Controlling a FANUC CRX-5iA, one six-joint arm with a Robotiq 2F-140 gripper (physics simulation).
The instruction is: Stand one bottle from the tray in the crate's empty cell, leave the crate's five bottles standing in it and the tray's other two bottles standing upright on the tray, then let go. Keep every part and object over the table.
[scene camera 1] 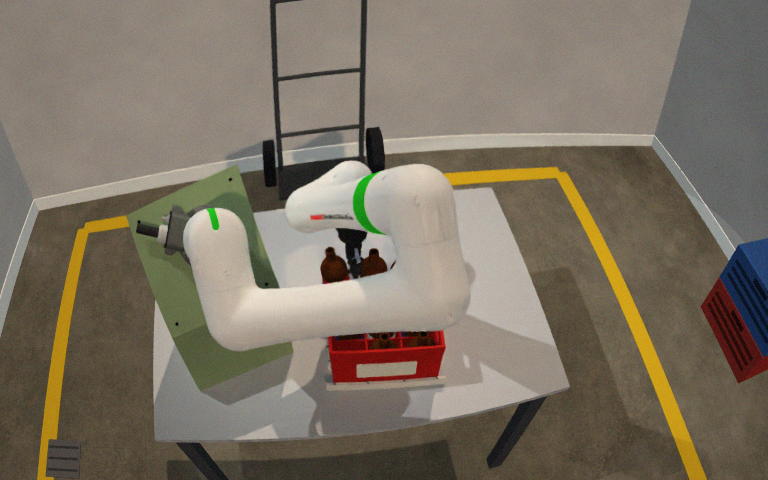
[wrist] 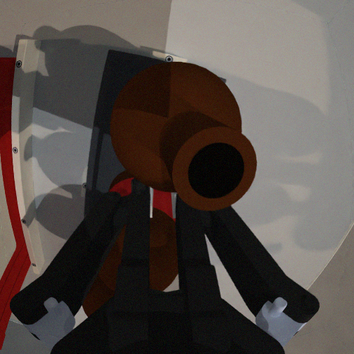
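The gripper [scene camera 1: 355, 270] [wrist: 163, 201] is shut with nothing between its fingertips, low among the tray's bottles. One brown bottle [scene camera 1: 334, 267] [wrist: 142, 125] stands beside the fingertips and appears to lean slightly away from them. Another brown bottle [scene camera 1: 373, 264] is on the fingers' other side in the scene view. In the wrist view, a brown bottle [wrist: 164, 240] shows partly behind the fingers. The dark tray [wrist: 100, 155] shows under the bottles; the arm hides much of it in the scene view. The red crate [scene camera 1: 344, 366] [wrist: 7, 95] holds brown bottles; its back part is hidden by the arm.
The arm [scene camera 1: 317, 310] spans over the crate and its bottles. A green block [scene camera 1: 226, 362] carries the arm's base at the table's left. A pale strip [scene camera 1: 385, 384] [wrist: 25, 200] with screws runs along the crate. A hand truck [scene camera 1: 275, 84] stands behind the table.
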